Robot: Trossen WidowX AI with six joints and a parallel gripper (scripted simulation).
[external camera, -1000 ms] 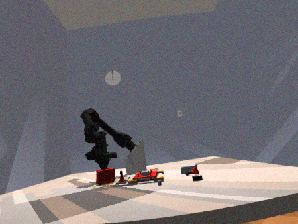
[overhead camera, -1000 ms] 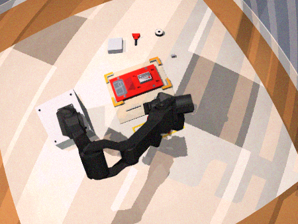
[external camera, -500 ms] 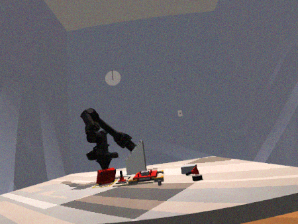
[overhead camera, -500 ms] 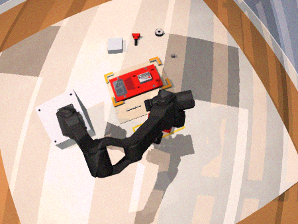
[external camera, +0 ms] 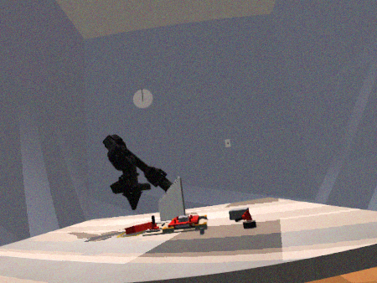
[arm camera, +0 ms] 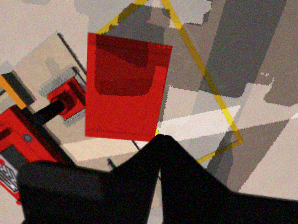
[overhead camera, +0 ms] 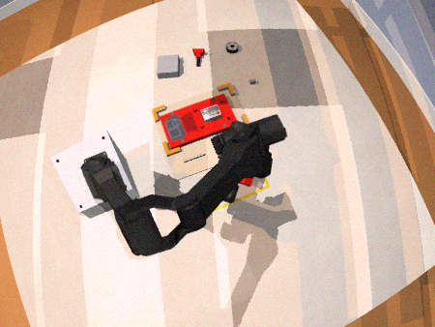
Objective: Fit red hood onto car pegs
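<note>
My gripper tip is now 7 cm above the red hood, 3 cm short of it and 2 cm to the right of it. From my gripper tip the other things lie so: grey engine block: 20 cm to the left, 6 cm below, 2 cm ahead; then dark wheel: 42 cm to the left, 18 cm ahead, 8 cm below; then orange-cornered jig: 18 cm to the left, 8 cm below.
</note>
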